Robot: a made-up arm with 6 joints. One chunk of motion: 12 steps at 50 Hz.
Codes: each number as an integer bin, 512 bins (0 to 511) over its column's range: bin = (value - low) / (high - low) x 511, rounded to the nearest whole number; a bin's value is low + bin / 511 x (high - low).
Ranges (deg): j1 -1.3..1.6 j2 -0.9..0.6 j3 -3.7..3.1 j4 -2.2..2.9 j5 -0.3..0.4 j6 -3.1..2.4
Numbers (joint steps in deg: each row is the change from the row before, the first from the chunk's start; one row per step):
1: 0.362 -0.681 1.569 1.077 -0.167 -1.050
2: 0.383 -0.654 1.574 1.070 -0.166 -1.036
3: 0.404 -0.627 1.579 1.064 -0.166 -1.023
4: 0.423 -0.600 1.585 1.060 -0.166 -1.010
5: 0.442 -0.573 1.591 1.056 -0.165 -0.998
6: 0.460 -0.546 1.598 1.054 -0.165 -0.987
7: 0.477 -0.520 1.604 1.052 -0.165 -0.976
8: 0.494 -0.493 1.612 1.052 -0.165 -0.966
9: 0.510 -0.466 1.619 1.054 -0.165 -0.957
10: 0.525 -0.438 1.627 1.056 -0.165 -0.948
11: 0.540 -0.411 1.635 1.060 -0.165 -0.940
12: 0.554 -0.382 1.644 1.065 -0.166 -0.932
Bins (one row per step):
1: 293 75 396 328 97 190
2: 297 84 396 328 98 192
3: 300 93 397 327 98 193
4: 304 102 397 327 98 194
5: 307 111 398 326 99 195
6: 310 121 398 326 99 196
7: 313 129 399 326 99 197
8: 316 139 399 326 99 198
9: 319 148 400 326 99 199
10: 322 157 400 326 99 200
11: 324 167 401 327 99 201
12: 327 176 402 327 98 201

